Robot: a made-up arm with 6 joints.
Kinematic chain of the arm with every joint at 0, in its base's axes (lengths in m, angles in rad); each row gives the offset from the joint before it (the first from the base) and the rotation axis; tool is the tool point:
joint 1: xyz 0 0 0.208 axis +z
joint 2: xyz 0 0.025 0 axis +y
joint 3: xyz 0 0 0.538 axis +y
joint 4: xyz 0 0 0.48 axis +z
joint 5: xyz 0 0 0 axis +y
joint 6: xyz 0 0 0.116 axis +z
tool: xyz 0 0 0
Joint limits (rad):
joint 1: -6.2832..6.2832
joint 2: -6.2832..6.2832
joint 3: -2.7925..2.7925
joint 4: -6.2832..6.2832
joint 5: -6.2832..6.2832
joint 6: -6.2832..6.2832
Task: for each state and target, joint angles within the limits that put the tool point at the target. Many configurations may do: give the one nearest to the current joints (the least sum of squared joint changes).
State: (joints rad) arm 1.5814 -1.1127 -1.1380 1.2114 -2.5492 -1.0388
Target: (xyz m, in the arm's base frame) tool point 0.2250 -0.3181 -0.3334
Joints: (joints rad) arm 2.0604 -1.8813 -1.5040 1.1732 -2.3778 -1.0388
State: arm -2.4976 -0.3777 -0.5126 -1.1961 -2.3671 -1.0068
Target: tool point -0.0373 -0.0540 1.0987
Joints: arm -2.8223 0.1866 -0.3000 -1.1692 -3.0048 -1.0068
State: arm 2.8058 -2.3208 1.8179 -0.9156 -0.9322 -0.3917
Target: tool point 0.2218 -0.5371 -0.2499
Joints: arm 2.1536 -3.0657 1.7517 -0.9699 -1.1031 -0.3917
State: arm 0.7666 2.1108 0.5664 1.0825 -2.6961 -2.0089
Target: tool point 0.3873 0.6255 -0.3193
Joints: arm 1.0504 2.0482 0.4259 1.0488 -2.6214 -2.0089
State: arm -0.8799 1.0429 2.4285 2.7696 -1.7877 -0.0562
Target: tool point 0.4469 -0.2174 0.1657
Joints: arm -0.4317 0.7304 1.8773 2.8209 -1.8183 -0.0562
